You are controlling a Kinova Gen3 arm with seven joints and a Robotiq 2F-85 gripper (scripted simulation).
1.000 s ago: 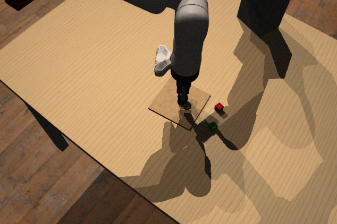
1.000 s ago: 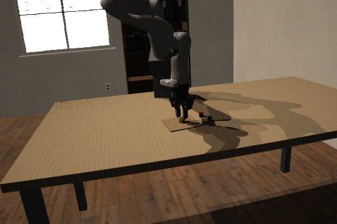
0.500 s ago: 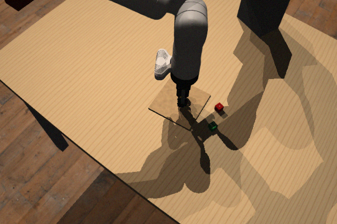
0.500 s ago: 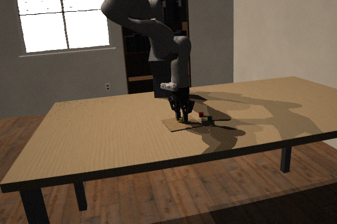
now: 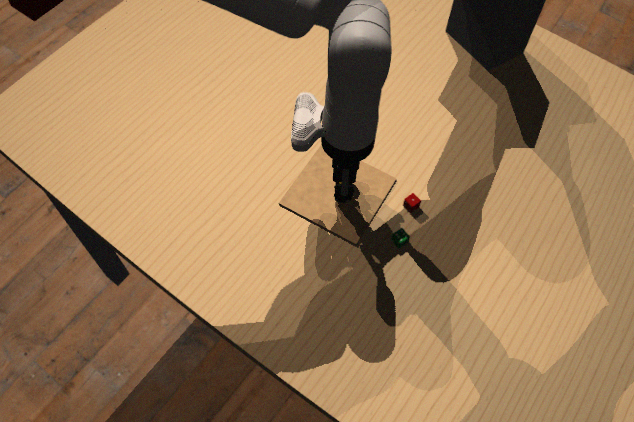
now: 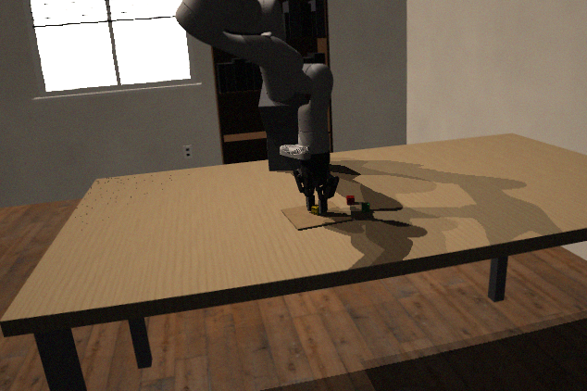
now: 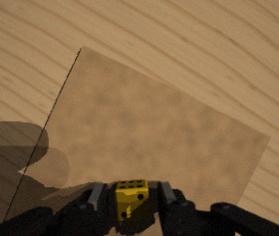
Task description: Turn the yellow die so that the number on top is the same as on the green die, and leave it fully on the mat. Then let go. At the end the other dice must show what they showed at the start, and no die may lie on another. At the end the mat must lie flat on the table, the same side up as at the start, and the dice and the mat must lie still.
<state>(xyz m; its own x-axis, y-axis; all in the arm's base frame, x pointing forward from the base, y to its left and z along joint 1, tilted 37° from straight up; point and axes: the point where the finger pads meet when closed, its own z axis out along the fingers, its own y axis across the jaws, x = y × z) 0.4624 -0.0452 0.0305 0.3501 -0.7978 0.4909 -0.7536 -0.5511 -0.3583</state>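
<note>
Now: hand 1 cm above the yellow die. From my hand the other things lie so: red die (11 cm to the left, 3 cm behind, 2 cm below); green die (12 cm to the left, 3 cm ahead, 2 cm below); brown mat (2 cm below).
</note>
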